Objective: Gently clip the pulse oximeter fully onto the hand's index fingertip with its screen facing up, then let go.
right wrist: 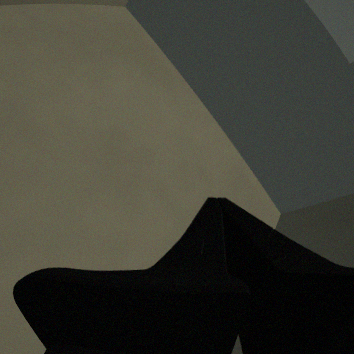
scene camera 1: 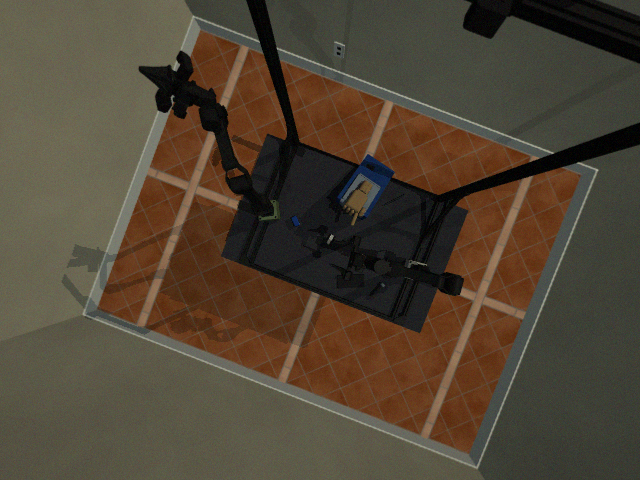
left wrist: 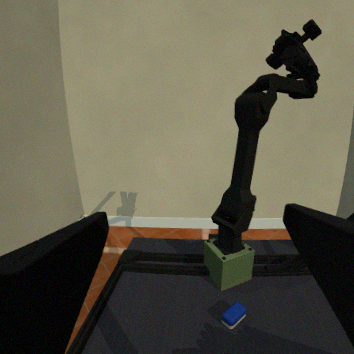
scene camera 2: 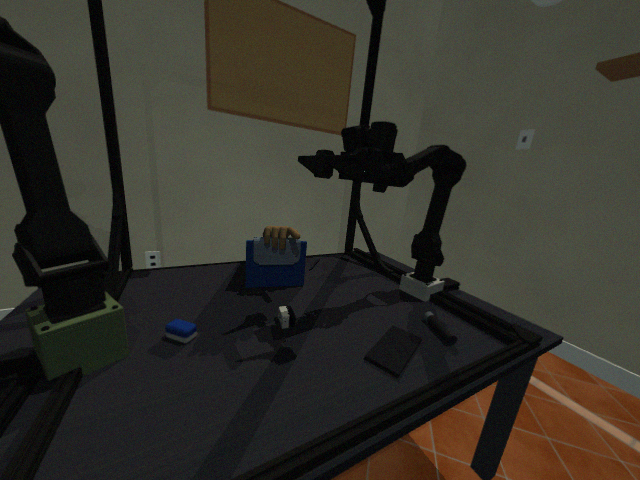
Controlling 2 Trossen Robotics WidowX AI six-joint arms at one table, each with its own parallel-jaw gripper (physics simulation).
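Places are measured from the left arm's base along level axes (x back, y left, z down), in metres.
Pixels of known places: left gripper, fingertip midpoint: [scene camera 1: 331, 253] [left wrist: 196, 216] [scene camera 2: 310, 158]; right gripper, fingertip midpoint: [right wrist: 214, 205] [scene camera 1: 138, 68] [left wrist: 282, 30]; left arm's base, link origin: [scene camera 2: 422, 277]; right arm's base, link origin: [scene camera 1: 267, 210] [left wrist: 228, 245] [scene camera 2: 75, 308].
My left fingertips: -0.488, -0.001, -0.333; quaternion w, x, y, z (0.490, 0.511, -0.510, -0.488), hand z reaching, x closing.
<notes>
For each thing: its middle in the pictures, then the offset to it from my left fingertips, as dx, dy, dz. "spot": a spot on its surface instead.
- white piece with a dark part, surface spot: [scene camera 2: 283, 316] [scene camera 1: 327, 242] spot: -0.020, -0.034, +0.355
- dark flat slab, body centre: [scene camera 2: 395, 347] [scene camera 1: 350, 281] +0.164, +0.150, +0.382
- dark cylinder, body centre: [scene camera 2: 439, 327] [scene camera 1: 377, 290] +0.321, +0.162, +0.373
A tan hand [scene camera 1: 360, 195] [scene camera 2: 281, 235] rests on a sloped blue stand [scene camera 1: 378, 180] [scene camera 2: 273, 276], one finger stretched past its lower edge. Which small object is the oximeter is not certain: a white piece with a dark part [scene camera 1: 330, 238] [scene camera 2: 283, 316] stands mid-table; a blue-topped, white-bottomed block [scene camera 1: 295, 221] [scene camera 2: 180, 330] [left wrist: 234, 315] lies nearer the green base. My left gripper [scene camera 1: 310, 240] [scene camera 2: 300, 158] [left wrist: 196, 216] is open and empty, high above the table, pointing level towards the right arm. My right gripper [scene camera 1: 142, 68] [right wrist: 214, 205] is shut, empty, beyond the table at upper left of scene camera 1.
A dark flat slab [scene camera 1: 350, 280] [scene camera 2: 393, 351] and a dark cylinder [scene camera 2: 439, 328] lie near the left arm's white base [scene camera 2: 421, 287]. The right arm stands on a green base [scene camera 2: 82, 338] [left wrist: 228, 267]. Dark frame posts [scene camera 2: 114, 180] rise at the table's back corners.
</notes>
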